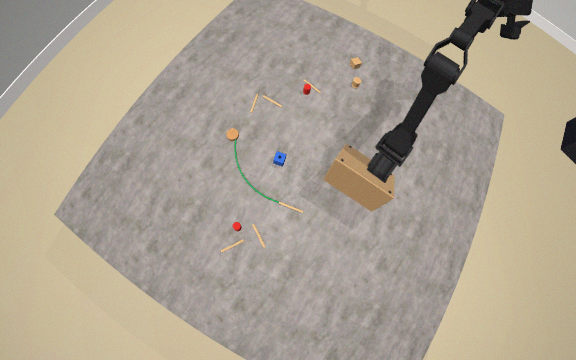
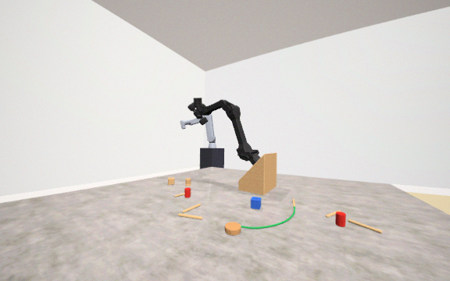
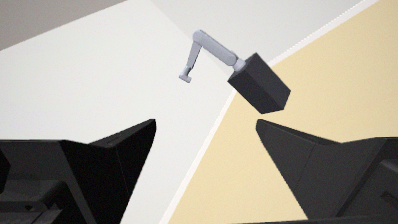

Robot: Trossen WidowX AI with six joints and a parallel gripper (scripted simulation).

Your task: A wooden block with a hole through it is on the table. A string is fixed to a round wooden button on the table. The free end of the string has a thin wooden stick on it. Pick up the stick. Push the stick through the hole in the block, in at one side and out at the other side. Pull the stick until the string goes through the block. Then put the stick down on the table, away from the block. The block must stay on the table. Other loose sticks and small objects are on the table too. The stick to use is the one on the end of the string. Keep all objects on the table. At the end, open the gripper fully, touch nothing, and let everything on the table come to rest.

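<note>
My gripper tip is now 740 mm to the right of the blue block, 450 mm above it and 350 mm short of it. From my gripper tip the other things lie so: wooden cylinder: 450 mm below, 330 mm to the left, 330 mm ahead; then small wooden cube: 450 mm below, 380 mm ahead, 250 mm to the left; then round wooden button: 770 mm to the left, 520 mm ahead, 460 mm below.
</note>
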